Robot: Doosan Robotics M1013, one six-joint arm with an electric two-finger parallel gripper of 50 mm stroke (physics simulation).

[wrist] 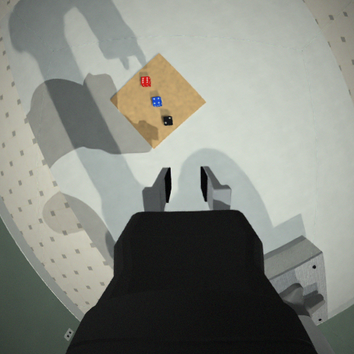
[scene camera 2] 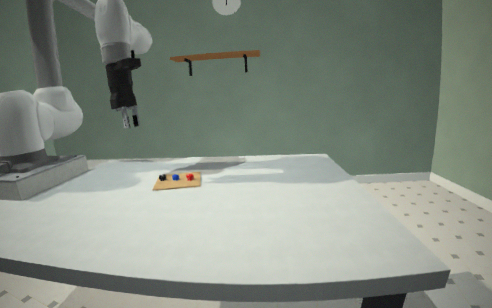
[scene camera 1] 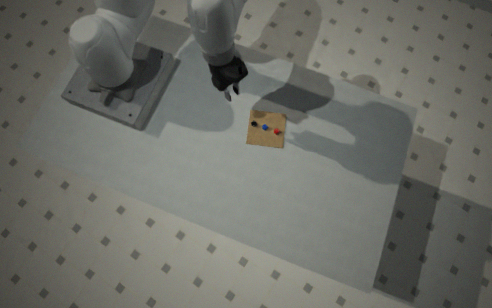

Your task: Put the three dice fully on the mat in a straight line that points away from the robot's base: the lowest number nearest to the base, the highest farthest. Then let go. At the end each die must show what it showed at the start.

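Places are measured from the arm's base along level axes (x left, y up, z ahead), in millimetres.
Pixels of known places: gripper, fingertip midpoint: [scene camera 2: 132, 127] [scene camera 1: 232, 95]; arm's base, link origin: [scene camera 2: 25, 166] [scene camera 1: 118, 76].
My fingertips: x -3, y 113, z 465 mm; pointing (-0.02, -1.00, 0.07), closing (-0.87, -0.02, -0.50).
Note:
Ahead of a thing's pixels: the offset from my fingertips to its middle. Level surfaces: height alone.
A black die {dz +84, dx -9, dy -166 mm} [scene camera 1: 254, 123] [scene camera 2: 162, 177] [wrist: 168, 120], a blue die {dz +128, dx -11, dy -166 mm} [scene camera 1: 265, 127] [scene camera 2: 175, 177] [wrist: 157, 101] and a red die {dz +175, dx -14, dy -166 mm} [scene camera 1: 277, 131] [scene camera 2: 190, 177] [wrist: 145, 81] lie apart on the tan mat {dz +135, dx -11, dy -176 mm} [scene camera 1: 266, 142] [scene camera 2: 177, 185] [wrist: 185, 102], all fully on it. They form a straight row leading away from the robot's base, black nearest, red farthest. In the wrist view the black die's top seems to show two pips, the blue four, the red six. My gripper [scene camera 1: 232, 95] [scene camera 2: 131, 123] [wrist: 185, 177] is open and empty, high above the table on the base side of the mat.
The robot's base plate [scene camera 1: 120, 112] [scene camera 2: 42, 177] [wrist: 300, 265] stands on the pale table {dy -178 mm} [scene camera 1: 200, 175] [scene camera 2: 250, 225] [wrist: 260, 125]. Shadows of the arm fall across the table and a corner of the mat. A wooden shelf [scene camera 2: 215, 55] hangs on the green wall.

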